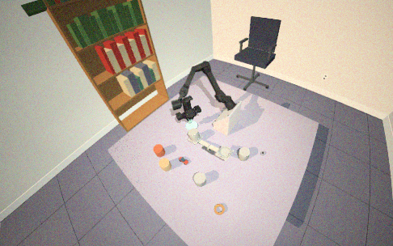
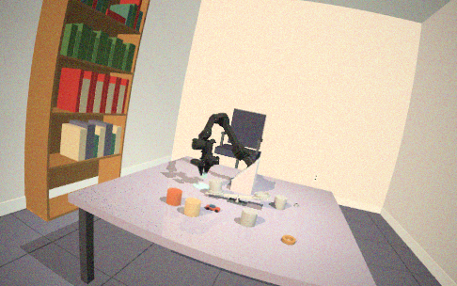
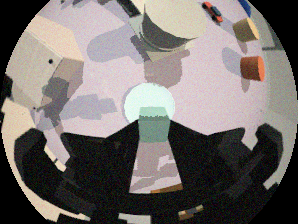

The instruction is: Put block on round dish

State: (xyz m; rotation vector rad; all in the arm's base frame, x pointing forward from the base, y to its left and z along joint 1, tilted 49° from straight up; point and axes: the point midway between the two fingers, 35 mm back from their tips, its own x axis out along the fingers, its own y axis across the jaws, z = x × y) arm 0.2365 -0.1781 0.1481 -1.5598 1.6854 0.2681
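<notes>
The round dish lies 7 cm below my gripper tip. Also, from my gripper tip: orange cylinder 34 cm ahead, 1 cm to the left, 4 cm below; then green block right at my gripper tip; then red toy car 26 cm ahead, 18 cm to the left, 6 cm below.
</notes>
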